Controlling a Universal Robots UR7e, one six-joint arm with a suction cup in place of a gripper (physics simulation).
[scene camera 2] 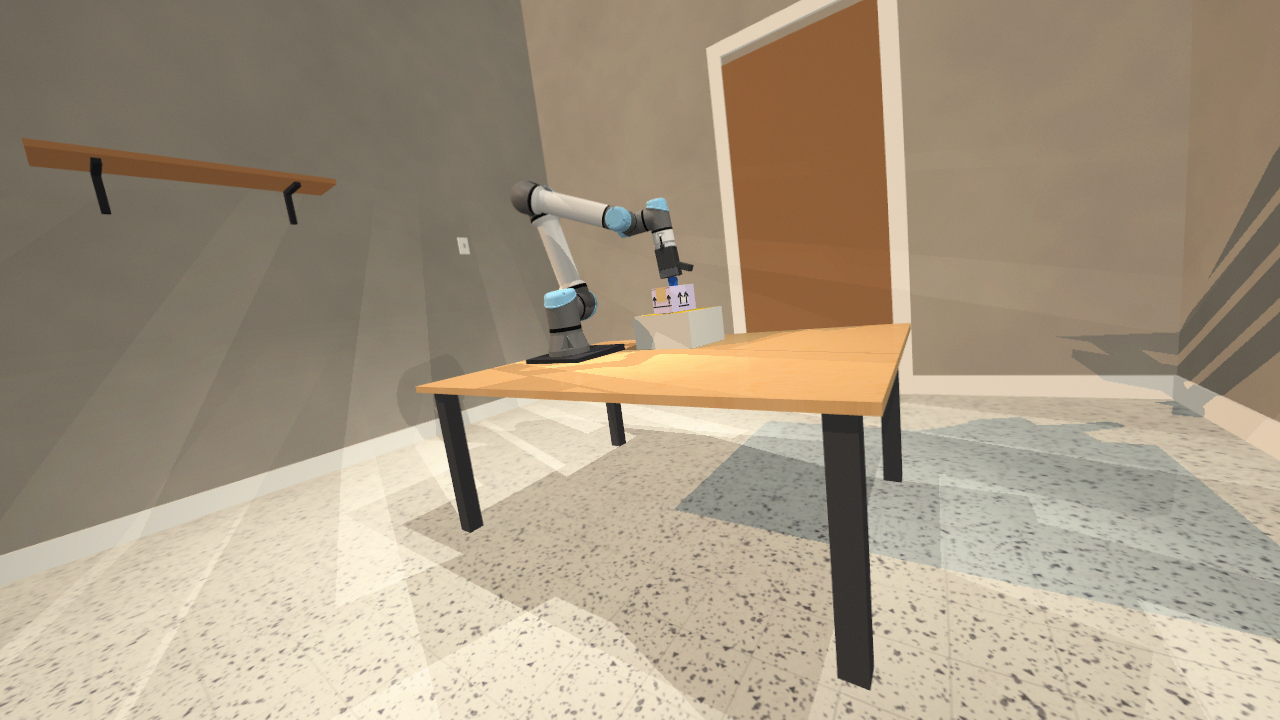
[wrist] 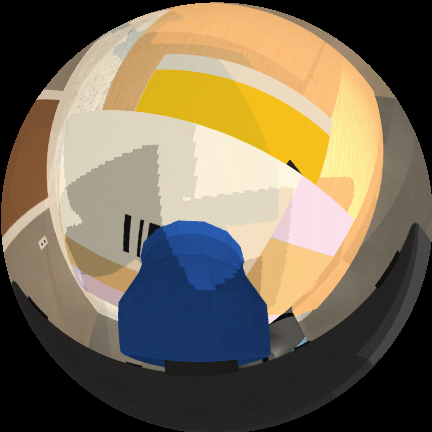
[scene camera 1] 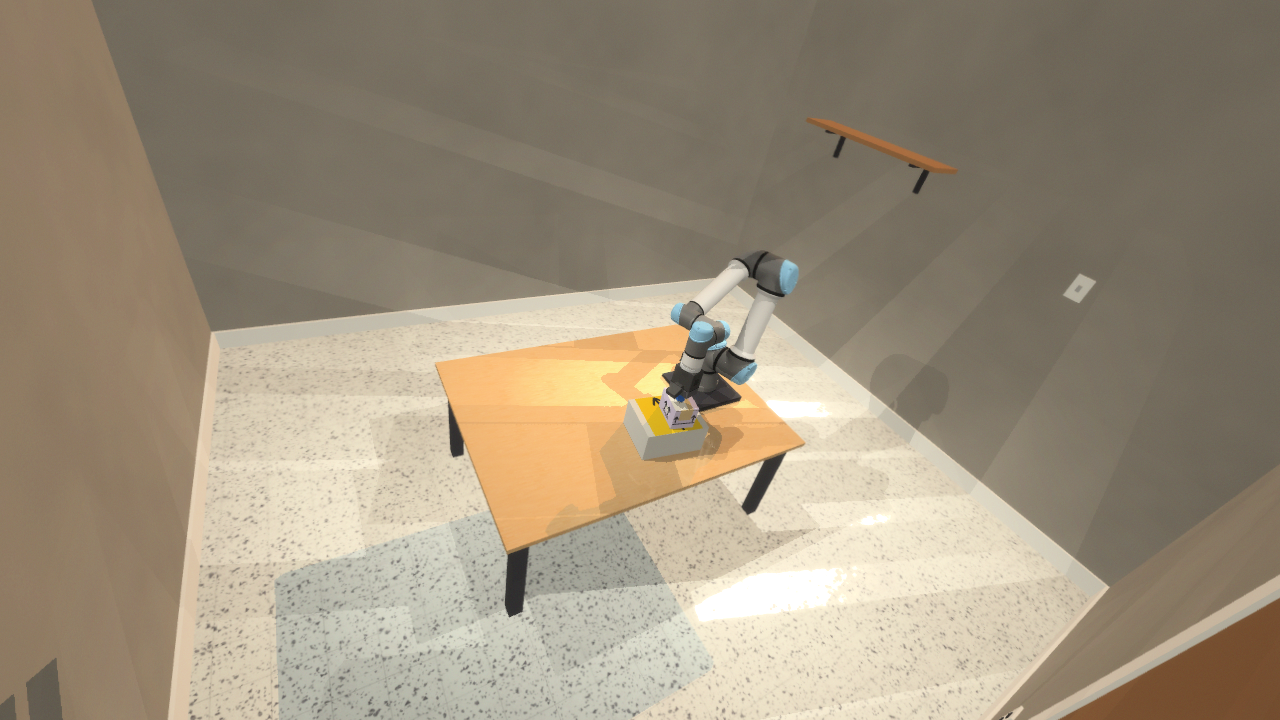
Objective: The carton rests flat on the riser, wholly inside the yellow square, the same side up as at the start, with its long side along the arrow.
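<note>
The carton [scene camera 1: 677, 417] [scene camera 2: 673, 300] [wrist: 225, 165], pale lilac with tape, a white barcode label and black up arrows on its sides, sits upright and looks flat on the grey riser [scene camera 1: 673, 444] [scene camera 2: 705, 328] [wrist: 187, 62]. My blue suction cup [scene camera 1: 681, 398] [scene camera 2: 672, 281] [wrist: 192, 235] touches its top, with suction holding it. The yellow square [scene camera 1: 640, 409] [wrist: 210, 100] shows as a strip beside the carton's far edge in the wrist view. A black arrowhead [scene camera 1: 656, 402] [wrist: 293, 166] shows at the carton's edge. The carton hides much of the square and arrow; whether its near side is inside cannot be told.
The riser stands on the wooden table [scene camera 1: 537, 456] [scene camera 2: 760, 376], close to the arm's black base plate [scene camera 1: 721, 399] [scene camera 2: 577, 355]. A wall shelf [scene camera 1: 881, 145] [scene camera 2: 179, 168] hangs on the wall, away from the table.
</note>
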